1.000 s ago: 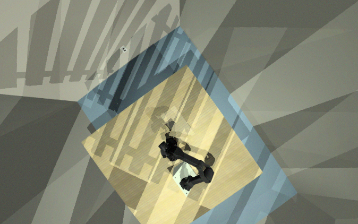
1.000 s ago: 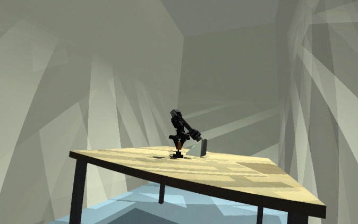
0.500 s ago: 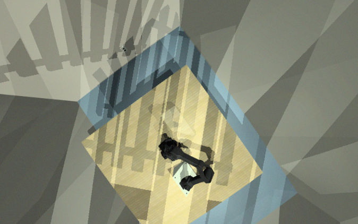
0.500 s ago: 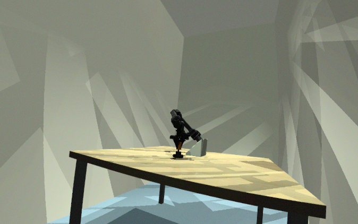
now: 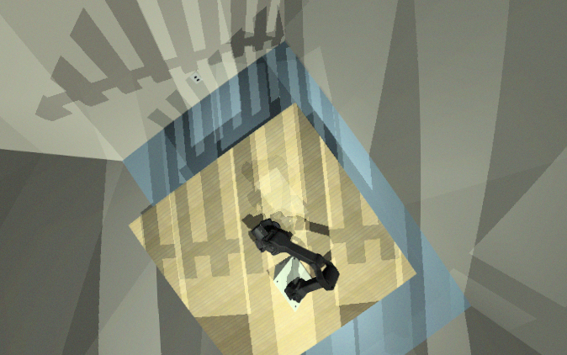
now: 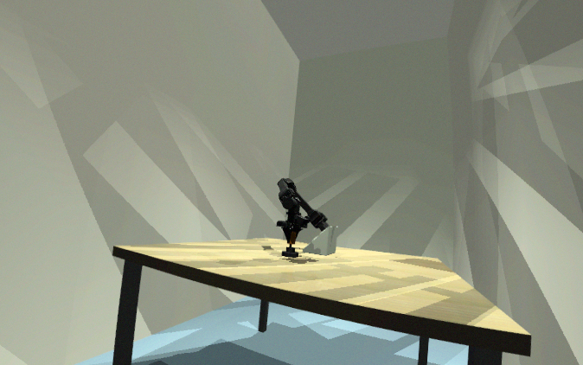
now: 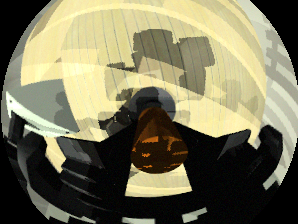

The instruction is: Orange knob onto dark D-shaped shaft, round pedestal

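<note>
Now: the orange knob 20 mm above my gripper tip. The rest, counted from my gripper tip: dark round pedestal (40 mm below).
</note>
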